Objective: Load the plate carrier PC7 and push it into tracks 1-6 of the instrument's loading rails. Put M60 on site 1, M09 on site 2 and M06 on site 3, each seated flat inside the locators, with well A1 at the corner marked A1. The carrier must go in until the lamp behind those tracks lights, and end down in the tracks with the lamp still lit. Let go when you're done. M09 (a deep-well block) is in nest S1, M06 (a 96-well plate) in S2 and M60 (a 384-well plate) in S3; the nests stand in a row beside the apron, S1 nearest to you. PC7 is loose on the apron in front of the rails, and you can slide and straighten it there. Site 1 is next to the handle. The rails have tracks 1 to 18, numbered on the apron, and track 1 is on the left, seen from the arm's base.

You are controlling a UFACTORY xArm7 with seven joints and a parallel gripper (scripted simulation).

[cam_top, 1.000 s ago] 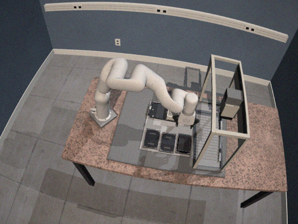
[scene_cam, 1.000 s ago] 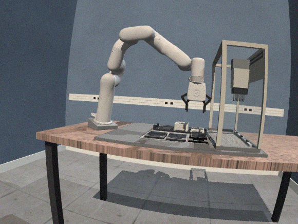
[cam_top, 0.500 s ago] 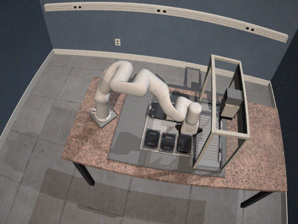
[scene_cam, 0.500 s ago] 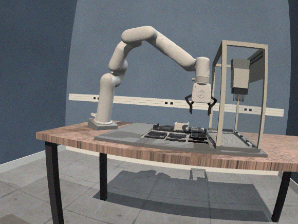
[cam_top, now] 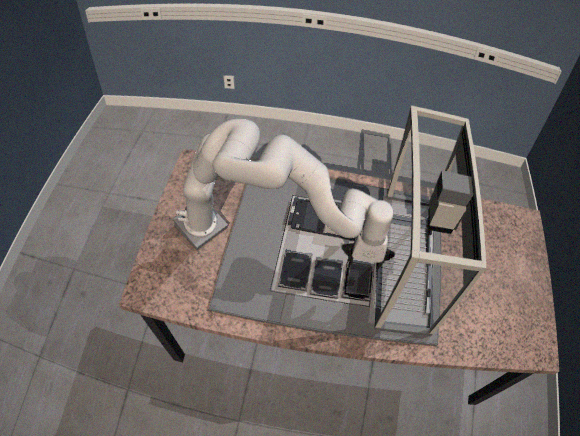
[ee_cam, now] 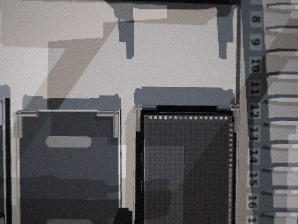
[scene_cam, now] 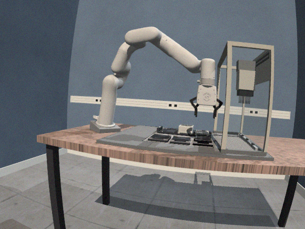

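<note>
My gripper is now 120 mm above the dark 384-well plate M60. The rest, counted from my hand: post (60 mm ahead, 170 mm to the right, 110 mm above); nest S2 (110 mm behind, 10 mm to the left, 130 mm below); nest S3 (130 mm below).
</note>
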